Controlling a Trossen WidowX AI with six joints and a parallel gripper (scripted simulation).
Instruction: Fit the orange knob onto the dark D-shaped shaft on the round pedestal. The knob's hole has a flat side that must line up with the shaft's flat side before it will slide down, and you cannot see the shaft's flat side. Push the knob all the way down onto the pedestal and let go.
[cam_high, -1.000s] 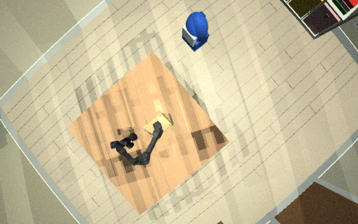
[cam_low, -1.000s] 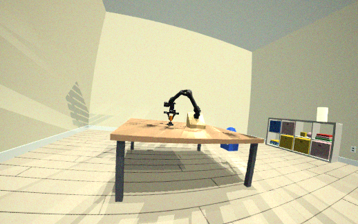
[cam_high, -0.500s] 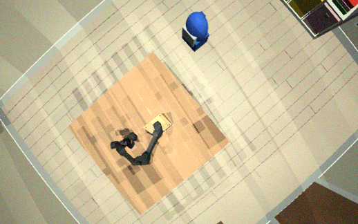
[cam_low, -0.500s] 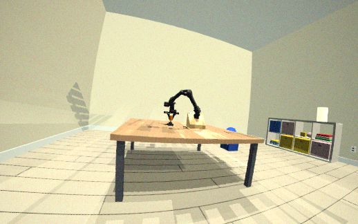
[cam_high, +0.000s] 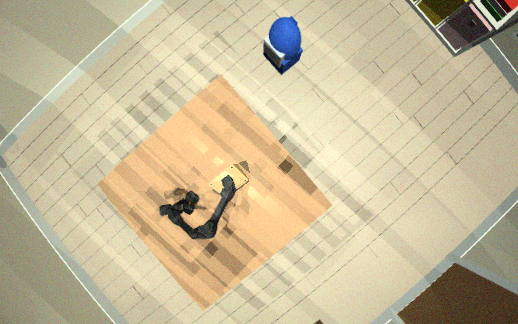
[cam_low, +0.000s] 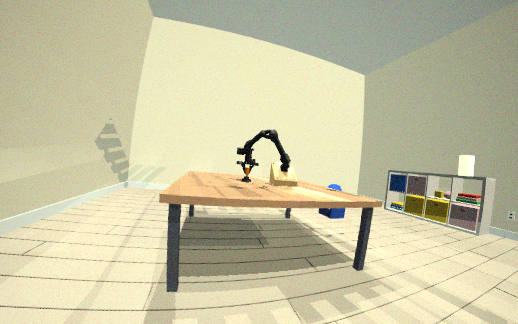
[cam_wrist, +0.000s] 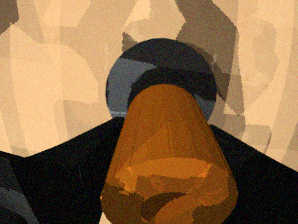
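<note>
The orange knob lies 20 mm above my gripper tip. The rest, counted from my gripper tip: pedestal (40 mm below).
</note>
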